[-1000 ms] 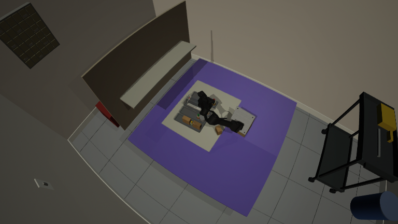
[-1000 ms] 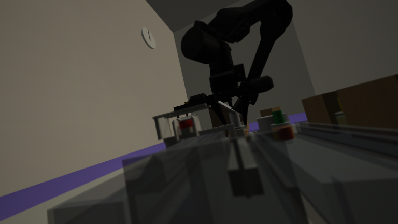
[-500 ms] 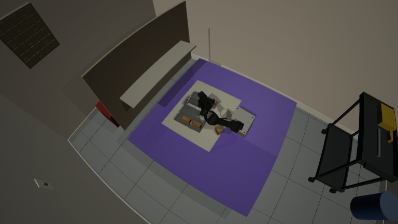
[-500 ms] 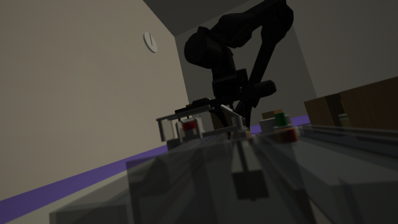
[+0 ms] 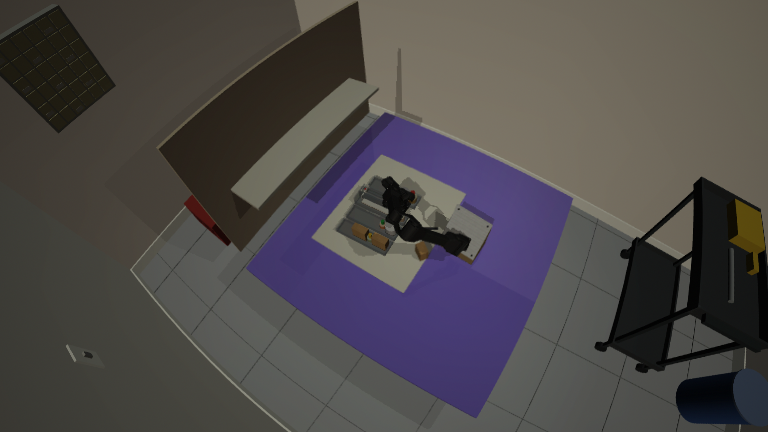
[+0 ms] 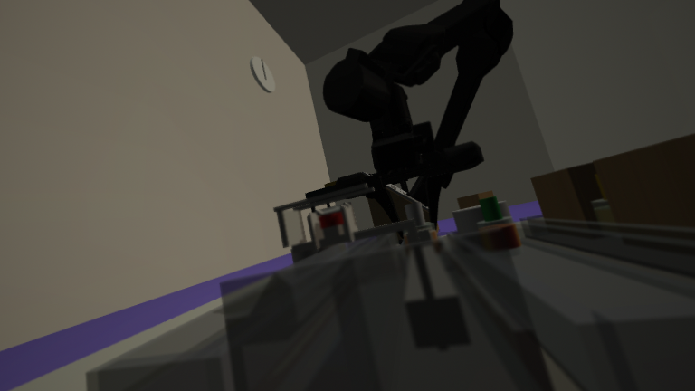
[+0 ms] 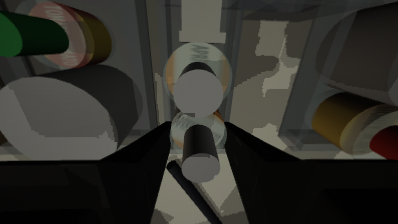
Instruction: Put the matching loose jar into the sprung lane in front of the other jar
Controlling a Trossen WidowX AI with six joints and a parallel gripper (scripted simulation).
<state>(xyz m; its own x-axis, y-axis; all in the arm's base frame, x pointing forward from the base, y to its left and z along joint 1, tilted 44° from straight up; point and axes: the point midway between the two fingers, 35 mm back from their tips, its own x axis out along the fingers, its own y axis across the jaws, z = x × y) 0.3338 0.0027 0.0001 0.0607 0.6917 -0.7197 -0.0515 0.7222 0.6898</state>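
Now: the black bar 12 cm behind my gripper tip, 3 cm below it and 1 cm to the right of it. Also, from my gripper tip: cardboard box: 18 cm behind, 11 cm to the left.
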